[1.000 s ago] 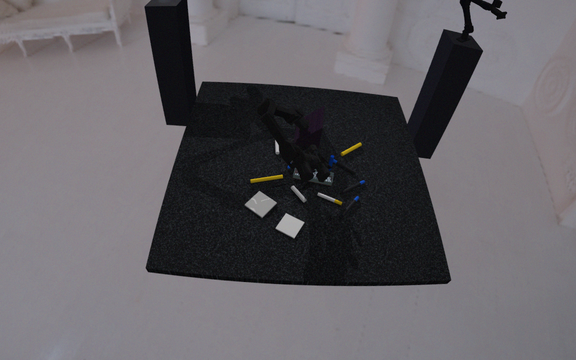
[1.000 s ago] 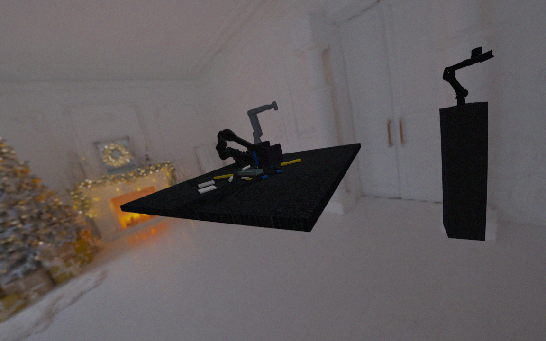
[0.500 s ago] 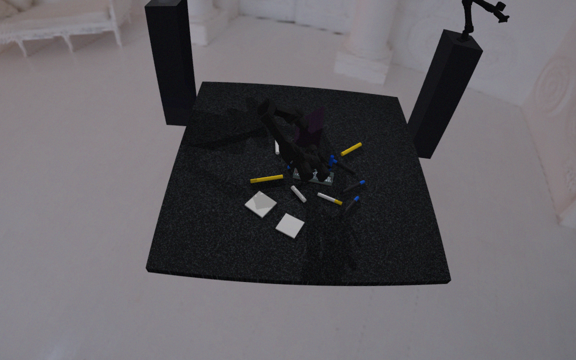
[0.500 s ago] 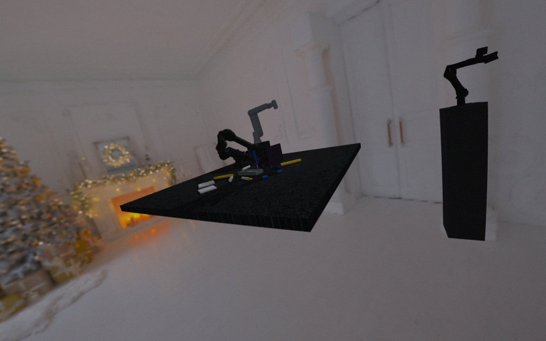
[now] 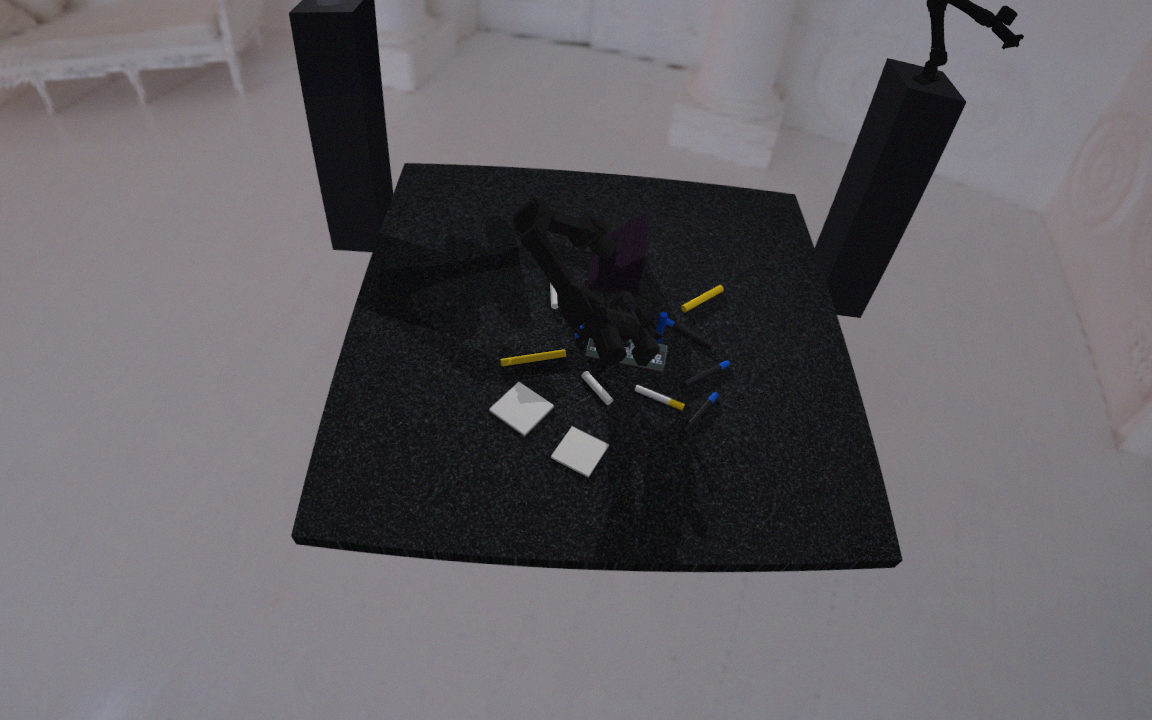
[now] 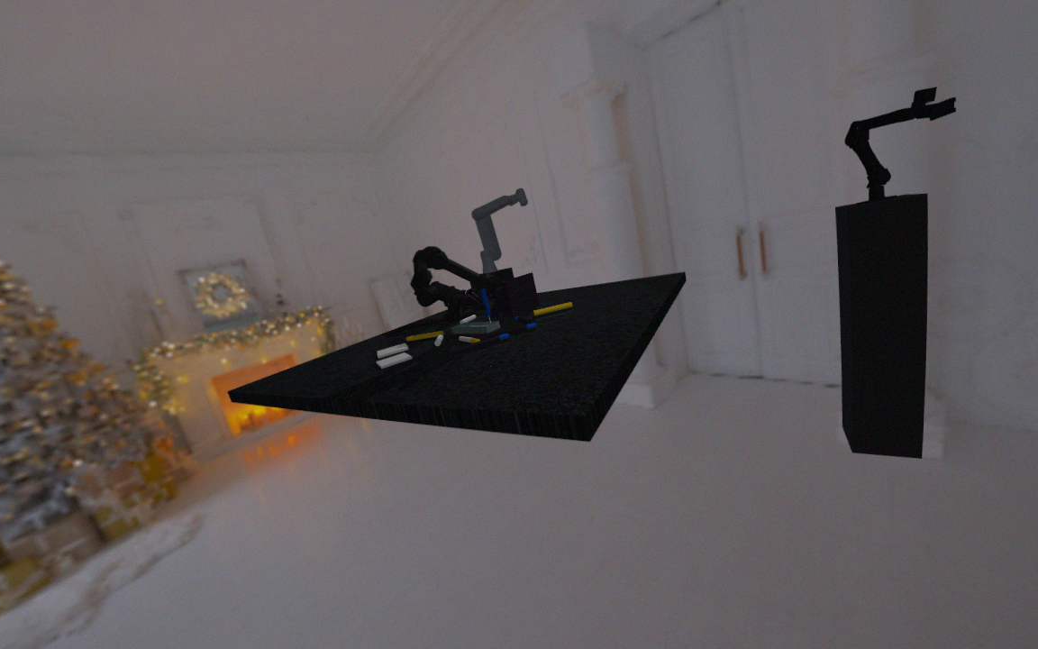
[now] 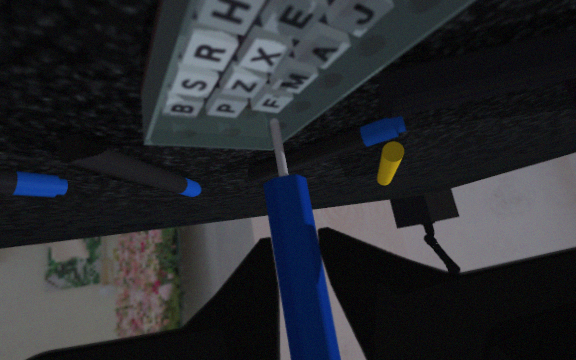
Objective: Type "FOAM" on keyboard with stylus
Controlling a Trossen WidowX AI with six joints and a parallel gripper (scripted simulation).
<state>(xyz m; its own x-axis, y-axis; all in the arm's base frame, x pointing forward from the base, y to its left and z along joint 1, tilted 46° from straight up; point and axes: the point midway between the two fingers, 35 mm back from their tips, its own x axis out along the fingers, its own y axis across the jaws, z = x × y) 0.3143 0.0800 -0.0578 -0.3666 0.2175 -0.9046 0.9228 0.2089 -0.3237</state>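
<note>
Now: gripper tip 10 mm above the stylus.
</note>
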